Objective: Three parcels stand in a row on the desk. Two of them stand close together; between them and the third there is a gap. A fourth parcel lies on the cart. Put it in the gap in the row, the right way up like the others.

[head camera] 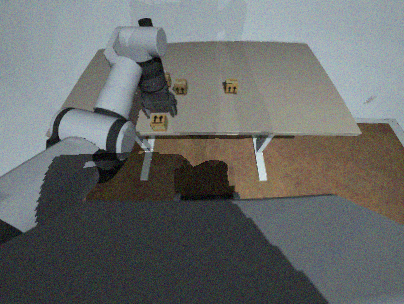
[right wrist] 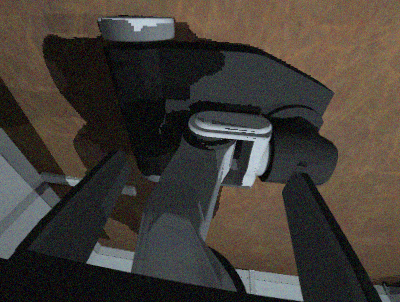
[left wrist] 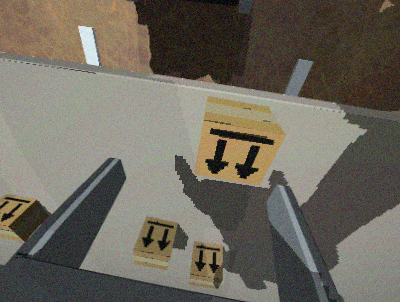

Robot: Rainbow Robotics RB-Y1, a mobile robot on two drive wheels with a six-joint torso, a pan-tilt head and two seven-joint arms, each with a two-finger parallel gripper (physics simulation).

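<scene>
A parcel lies near the desk's front edge, its arrow face up and a taped side towards the robot. Farther back stand three parcels with arrows upright: one, partly hidden by the arm in the head view, close to another, then a gap, then the third. My left gripper is open and empty above the desk, just behind the lying parcel, which sits nearer the right-hand finger in the left wrist view. My right gripper is open and empty.
The desk has its front edge beside the lying parcel. White desk legs stand below. My left arm crosses the desk's left part in the head view. The dark wheeled base shows below my right gripper. No cart is recognisable.
</scene>
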